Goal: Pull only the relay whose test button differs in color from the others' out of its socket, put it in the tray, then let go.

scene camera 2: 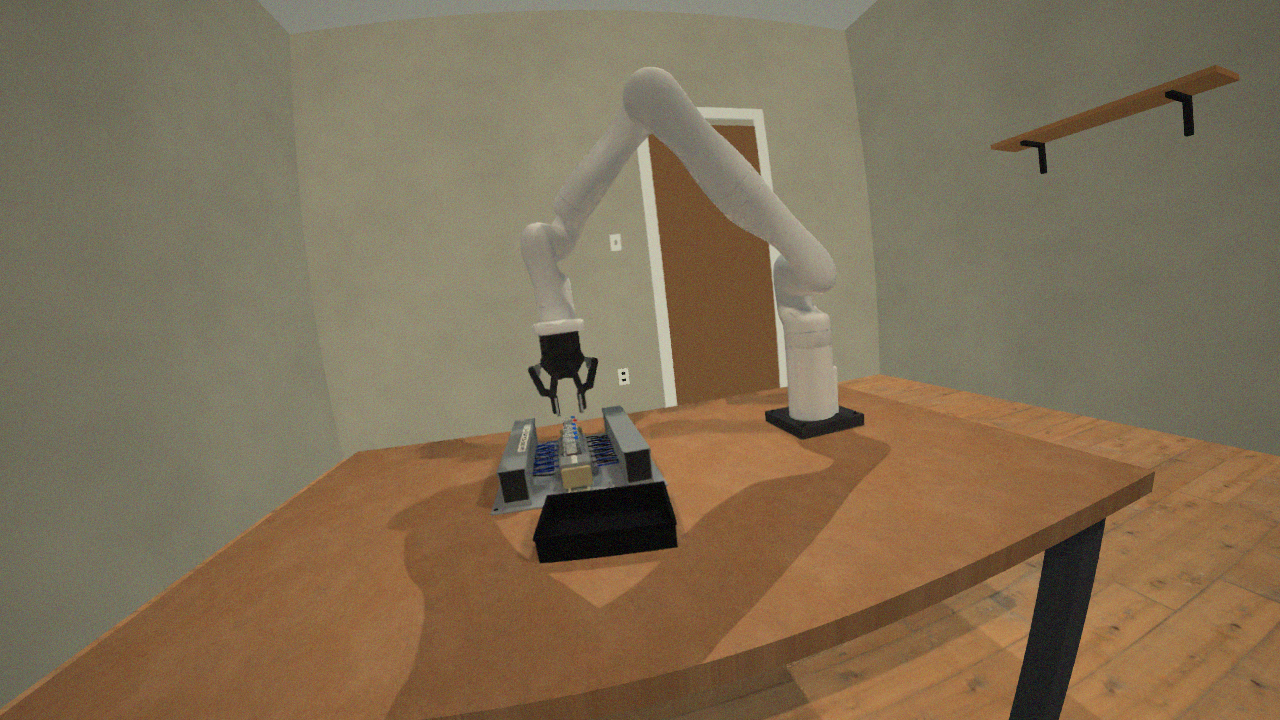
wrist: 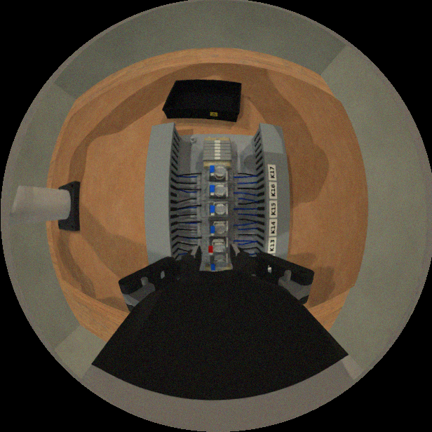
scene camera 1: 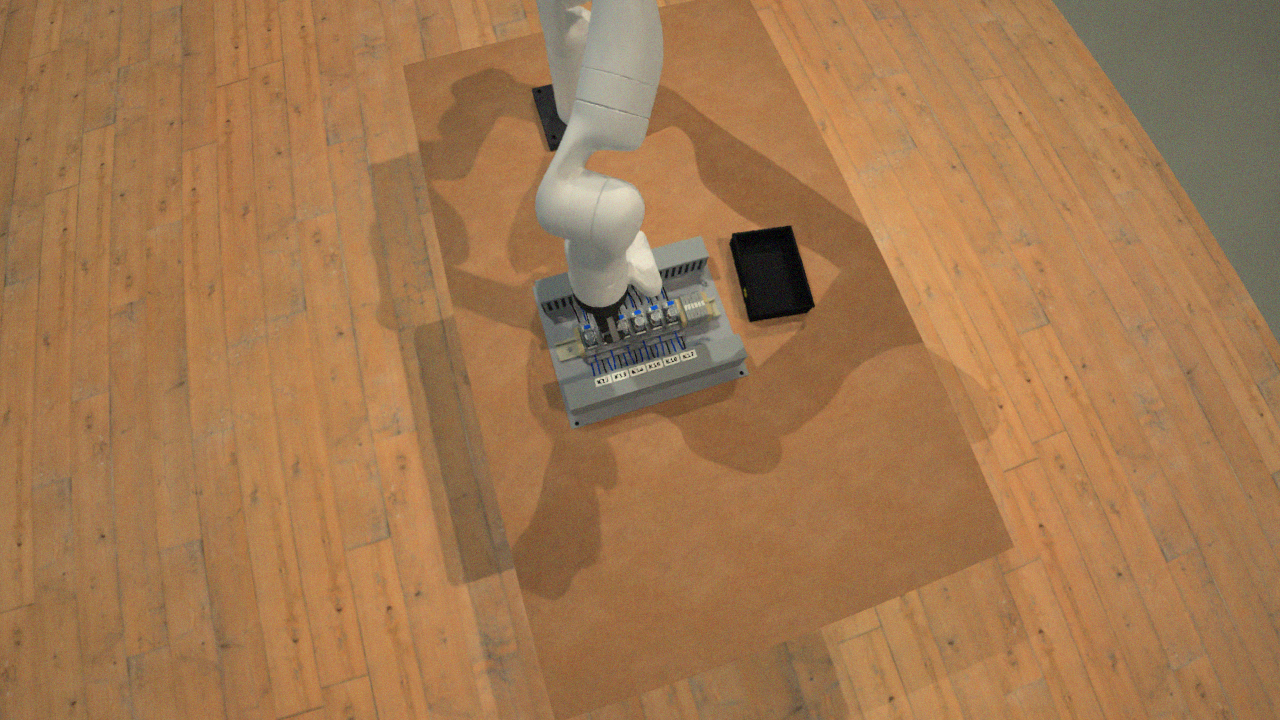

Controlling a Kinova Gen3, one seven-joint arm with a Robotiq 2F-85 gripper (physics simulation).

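Where they show: gripper, fingertip midpoint: (scene camera 2: pixel 570 413) (scene camera 1: pixel 604 321); arm's base, origin of the base link: (scene camera 2: pixel 811 414).
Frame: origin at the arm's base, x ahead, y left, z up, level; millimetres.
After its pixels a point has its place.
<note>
The relay with the red test button (wrist: pixel 218 245) sits in its socket beside the K13 label in the wrist view, second from the near end of the row. The other relays, such as this one (wrist: pixel 219 209) (scene camera 1: pixel 655 316) {x 483, y -47, z 46 mm}, have blue buttons. My gripper (scene camera 1: pixel 612 327) {x 464, y -128, z 61 mm} (scene camera 2: pixel 571 409) {x 464, y -128, z 61 mm} (wrist: pixel 215 251) is partly open and empty, pointing down. Its fingertips are above the row, on either side of the red-button relay and a little above it in scene camera 2. The gripper hides that relay in scene camera 1. The black tray (scene camera 1: pixel 780 314) {x 547, y 172, z -6 mm} (scene camera 2: pixel 608 540) {x 479, y 246, z -1 mm} (wrist: pixel 192 113) stands past the terminal-block end.
The relays stand on a grey panel (scene camera 1: pixel 716 358) {x 586, y 17, z 41 mm} between two slotted wire ducts (wrist: pixel 160 190) (wrist: pixel 277 145), with blue and black wires on both sides. Grey terminal blocks (wrist: pixel 217 150) (scene camera 1: pixel 696 308) {x 489, y 28, z 24 mm} sit at the tray end of the row. The arm's base plate (scene camera 2: pixel 814 420) {x 25, y 39, z 1 mm} is on the table.
</note>
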